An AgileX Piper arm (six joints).
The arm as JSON. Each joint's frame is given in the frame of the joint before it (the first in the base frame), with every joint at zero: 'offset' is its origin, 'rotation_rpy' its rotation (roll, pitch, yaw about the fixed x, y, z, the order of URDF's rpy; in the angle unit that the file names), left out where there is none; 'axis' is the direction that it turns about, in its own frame. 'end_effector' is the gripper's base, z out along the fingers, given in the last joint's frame.
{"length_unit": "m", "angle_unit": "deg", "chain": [
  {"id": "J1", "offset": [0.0, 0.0, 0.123], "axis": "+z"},
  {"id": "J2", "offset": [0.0, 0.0, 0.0], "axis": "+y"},
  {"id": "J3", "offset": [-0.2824, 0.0, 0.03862], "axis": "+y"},
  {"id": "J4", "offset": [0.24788, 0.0, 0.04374], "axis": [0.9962, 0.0, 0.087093]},
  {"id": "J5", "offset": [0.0, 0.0, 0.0], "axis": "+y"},
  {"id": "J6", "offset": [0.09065, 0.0, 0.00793], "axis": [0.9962, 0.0, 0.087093]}
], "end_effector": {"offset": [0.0, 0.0, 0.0], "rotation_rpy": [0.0, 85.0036, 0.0]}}
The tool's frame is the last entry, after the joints.
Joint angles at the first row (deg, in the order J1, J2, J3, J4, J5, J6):
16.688 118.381 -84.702 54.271 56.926 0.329
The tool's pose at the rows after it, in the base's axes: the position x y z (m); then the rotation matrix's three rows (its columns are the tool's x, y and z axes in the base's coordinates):
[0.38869 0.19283 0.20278], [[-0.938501 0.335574 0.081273], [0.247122 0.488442 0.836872], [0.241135 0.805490 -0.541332]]
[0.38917 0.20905 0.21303], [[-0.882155 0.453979 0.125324], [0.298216 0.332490 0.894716], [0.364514 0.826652 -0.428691]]
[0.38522 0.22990 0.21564], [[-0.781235 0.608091 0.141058], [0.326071 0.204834 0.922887], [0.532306 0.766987 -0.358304]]
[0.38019 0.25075 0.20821], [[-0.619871 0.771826 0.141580], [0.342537 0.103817 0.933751], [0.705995 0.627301 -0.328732]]
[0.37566 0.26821 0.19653], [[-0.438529 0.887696 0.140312], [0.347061 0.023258 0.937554], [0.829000 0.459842 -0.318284]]
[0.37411 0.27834 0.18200], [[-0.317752 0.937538 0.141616], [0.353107 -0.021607 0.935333], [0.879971 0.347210 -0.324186]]
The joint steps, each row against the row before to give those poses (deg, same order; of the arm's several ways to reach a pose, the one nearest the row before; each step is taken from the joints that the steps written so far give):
0.327 0.000 0.000 13.326 0.198 1.056
1.654 0.000 0.000 9.726 -1.260 3.739
2.729 0.544 0.000 6.730 -1.555 8.029
2.894 1.445 -0.001 4.432 -1.832 10.787
2.456 1.787 0.002 3.377 -1.718 9.864
1.396 1.966 -0.002 2.106 -1.315 5.108

